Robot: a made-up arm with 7 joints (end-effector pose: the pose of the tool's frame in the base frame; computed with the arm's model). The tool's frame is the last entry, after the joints.
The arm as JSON. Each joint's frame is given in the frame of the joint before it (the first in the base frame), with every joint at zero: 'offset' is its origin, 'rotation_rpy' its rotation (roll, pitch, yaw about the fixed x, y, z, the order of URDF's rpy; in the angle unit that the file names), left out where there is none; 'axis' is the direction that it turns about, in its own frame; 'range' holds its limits. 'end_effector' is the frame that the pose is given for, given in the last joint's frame.
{
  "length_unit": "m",
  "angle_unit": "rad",
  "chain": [
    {
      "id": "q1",
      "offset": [
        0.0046,
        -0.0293,
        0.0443
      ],
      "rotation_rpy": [
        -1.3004,
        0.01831,
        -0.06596
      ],
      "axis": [
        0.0,
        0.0,
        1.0
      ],
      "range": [
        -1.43,
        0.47
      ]
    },
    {
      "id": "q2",
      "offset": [
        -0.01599,
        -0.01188,
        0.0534
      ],
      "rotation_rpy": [
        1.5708,
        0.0,
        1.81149
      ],
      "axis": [
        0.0,
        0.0,
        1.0
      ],
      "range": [
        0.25,
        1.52
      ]
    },
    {
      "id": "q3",
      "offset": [
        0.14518,
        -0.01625,
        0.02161
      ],
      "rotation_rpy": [
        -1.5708,
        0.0,
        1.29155
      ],
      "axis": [
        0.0,
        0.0,
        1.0
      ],
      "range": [
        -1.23,
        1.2
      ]
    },
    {
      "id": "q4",
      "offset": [
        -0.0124,
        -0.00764,
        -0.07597
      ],
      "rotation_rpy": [
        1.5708,
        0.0,
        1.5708
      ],
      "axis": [
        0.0,
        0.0,
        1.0
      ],
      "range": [
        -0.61,
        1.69
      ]
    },
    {
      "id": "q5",
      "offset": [
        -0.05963,
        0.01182,
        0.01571
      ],
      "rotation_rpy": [
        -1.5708,
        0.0,
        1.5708
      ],
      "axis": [
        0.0,
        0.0,
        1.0
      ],
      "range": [
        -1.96,
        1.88
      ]
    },
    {
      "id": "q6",
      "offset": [
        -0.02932,
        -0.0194,
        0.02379
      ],
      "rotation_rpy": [
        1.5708,
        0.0,
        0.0
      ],
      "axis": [
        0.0,
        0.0,
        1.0
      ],
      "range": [
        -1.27,
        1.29
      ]
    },
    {
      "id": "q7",
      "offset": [
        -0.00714,
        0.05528,
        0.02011
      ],
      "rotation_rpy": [
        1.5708,
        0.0,
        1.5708
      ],
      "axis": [
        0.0,
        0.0,
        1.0
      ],
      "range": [
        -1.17,
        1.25
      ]
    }
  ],
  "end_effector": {
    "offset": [
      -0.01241,
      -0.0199,
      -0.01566
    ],
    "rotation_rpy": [
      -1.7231,
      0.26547,
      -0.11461
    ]
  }
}
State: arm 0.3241 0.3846 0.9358 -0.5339 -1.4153 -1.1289 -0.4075
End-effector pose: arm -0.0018 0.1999 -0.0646 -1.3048 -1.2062 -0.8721
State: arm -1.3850 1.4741 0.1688 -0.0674 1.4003 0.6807 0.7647
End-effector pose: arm 0.0155 0.2142 0.2399 0.6068 -2.4387 0.7419
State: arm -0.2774 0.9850 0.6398 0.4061 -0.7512 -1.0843 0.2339
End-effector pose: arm 0.1225 0.2973 0.0105 -1.2355 -1.2910 -0.4039
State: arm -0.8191 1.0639 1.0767 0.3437 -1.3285 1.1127 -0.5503
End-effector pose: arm 0.1778 0.2605 0.0464 -2.1569 0.5047 -0.8542
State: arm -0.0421 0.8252 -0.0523 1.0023 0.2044 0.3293 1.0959
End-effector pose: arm 0.0110 0.3298 -0.1448 0.2089 -0.2331 1.4193
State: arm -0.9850 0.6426 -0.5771 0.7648 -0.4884 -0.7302 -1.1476
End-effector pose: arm 0.2762 0.1668 -0.0685 -0.5767 1.0370 -0.9558
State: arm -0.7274 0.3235 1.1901 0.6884 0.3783 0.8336 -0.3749
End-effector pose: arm 0.1309 0.1887 -0.1847 -2.1623 0.5562 1.3176
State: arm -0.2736 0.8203 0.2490 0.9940 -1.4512 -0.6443 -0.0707
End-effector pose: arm 0.1046 0.2741 -0.1455 -2.0339 -0.8982 0.5802
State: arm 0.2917 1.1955 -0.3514 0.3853 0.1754 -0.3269 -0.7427
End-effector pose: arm 0.0571 0.3040 -0.0584 -0.1263 1.7876 0.3154
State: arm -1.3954 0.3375 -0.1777 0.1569 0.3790 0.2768 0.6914
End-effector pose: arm 0.3195 0.0546 0.0867 -1.2110 -0.9213 -0.1757
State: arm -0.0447 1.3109 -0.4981 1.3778 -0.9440 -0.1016 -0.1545
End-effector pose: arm -0.0124 0.3592 -0.0163 -0.7796 0.2825 1.6006
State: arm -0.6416 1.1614 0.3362 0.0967 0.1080 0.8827 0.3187
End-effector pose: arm 0.1521 0.3053 0.0610 -0.7862 -0.6221 1.0770
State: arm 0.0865 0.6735 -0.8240 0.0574 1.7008 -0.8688 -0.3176
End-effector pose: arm 0.0480 0.0904 -0.1459 0.7683 1.1389 -1.3419
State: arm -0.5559 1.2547 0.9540 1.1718 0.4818 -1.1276 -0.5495
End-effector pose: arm 0.0744 0.3514 0.0672 -0.3959 -0.0759 0.2229
